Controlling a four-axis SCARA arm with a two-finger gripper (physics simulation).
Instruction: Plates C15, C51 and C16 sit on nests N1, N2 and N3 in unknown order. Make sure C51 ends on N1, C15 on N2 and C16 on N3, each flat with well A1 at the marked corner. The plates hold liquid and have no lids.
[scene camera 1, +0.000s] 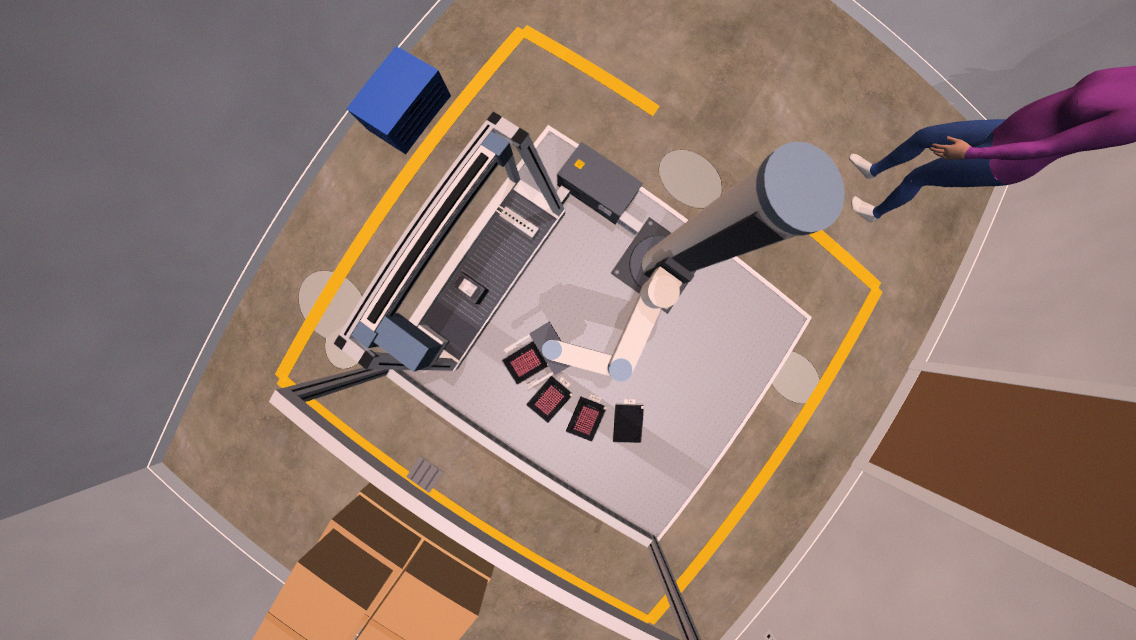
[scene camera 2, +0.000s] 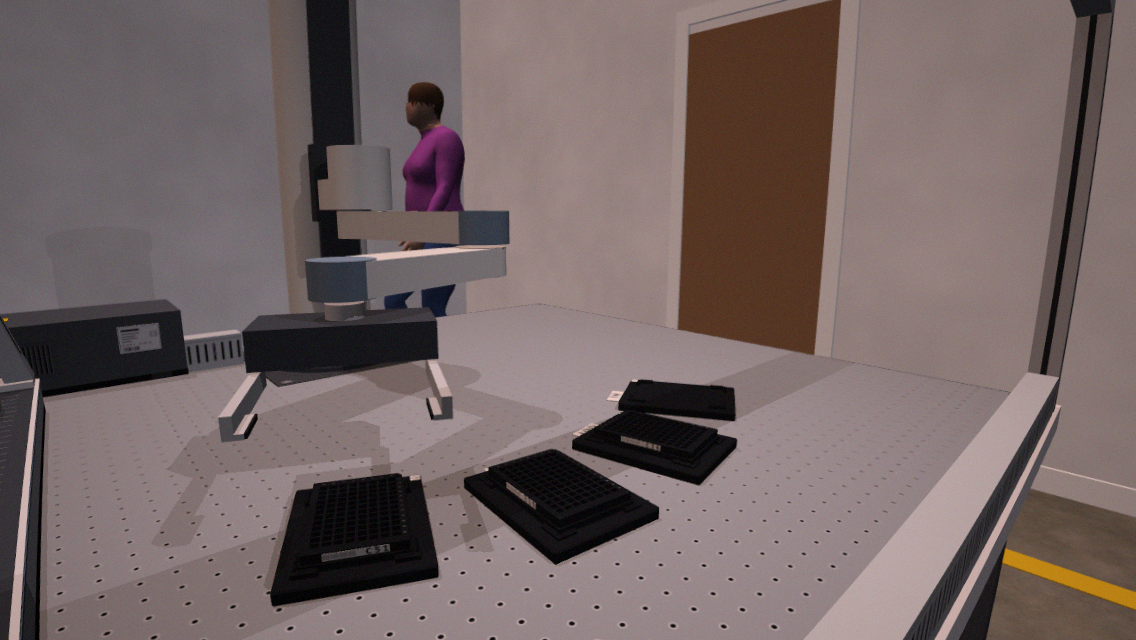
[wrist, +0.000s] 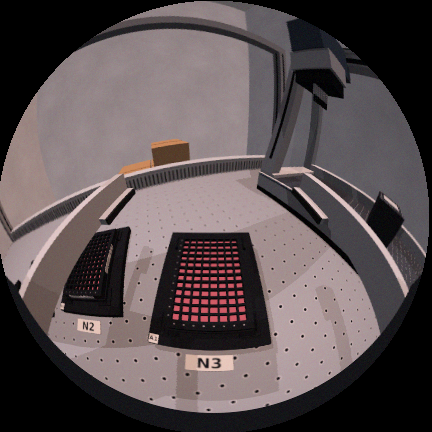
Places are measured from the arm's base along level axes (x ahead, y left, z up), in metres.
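Where they show: gripper, fingertip midpoint: (scene camera 1: 516, 369) (scene camera 2: 341, 418) (wrist: 213, 177).
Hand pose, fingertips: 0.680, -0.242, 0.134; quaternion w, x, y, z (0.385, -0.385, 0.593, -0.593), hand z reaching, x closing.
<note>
Things, the pixels of their top centre, and the offset from my fingertips, as dx, dy, dz. "pt": a spot on its surface instead.
- nest N3, surface spot: (wrist: 260, 320) pt -0.093, -0.011, -0.109
- Plate C51, top centre: (scene camera 2: 357, 509) (wrist: 209, 273) (scene camera 1: 525, 363) -0.023, +0.015, -0.095
- plate, top centre: (scene camera 2: 556, 479) (wrist: 87, 258) (scene camera 1: 549, 400) +0.050, +0.184, -0.095
- N2, top centre: (scene camera 2: 556, 488) (wrist: 90, 262) (scene camera 1: 549, 400) +0.051, +0.184, -0.104
- Plate C16, top centre: (scene camera 2: 656, 428) (scene camera 1: 586, 420) +0.034, +0.360, -0.095
- Nest N1, top centre: (scene camera 2: 679, 391) (scene camera 1: 628, 424) -0.050, +0.522, -0.103
- dark grey box, surface spot: (scene camera 2: 95, 341) pt -0.715, -0.133, -0.043
My gripper (scene camera 2: 337, 421) (wrist: 213, 177) is open and empty, raised above nest N3 (wrist: 260, 320) with its fingers spread wide. Plate C51 (scene camera 1: 525, 363) (scene camera 2: 359, 508) (wrist: 209, 280) lies flat on N3, its label facing away from the arm and from the A1 marker. A plate (scene camera 1: 549, 399) (scene camera 2: 556, 483) (wrist: 90, 265), by elimination C15, sits flat on N2 (wrist: 116, 295), partly behind my left finger; its label is not legible. Plate C16 (scene camera 1: 587, 418) (scene camera 2: 663, 431) sits on the OUT nest. Nest N1 (scene camera 1: 628, 422) (scene camera 2: 678, 399), at the end of the row, holds no plate.
The liquid handler (scene camera 1: 504, 254) stands beside the N3 end of the row. A dark grey box (scene camera 1: 600, 181) (scene camera 2: 95, 341) stands near the arm's column (scene camera 1: 715, 214). A raised rail (scene camera 1: 524, 461) (scene camera 2: 953, 516) runs beyond the nests. A person (scene camera 1: 1057, 131) (scene camera 2: 435, 162) stands behind the arm.
</note>
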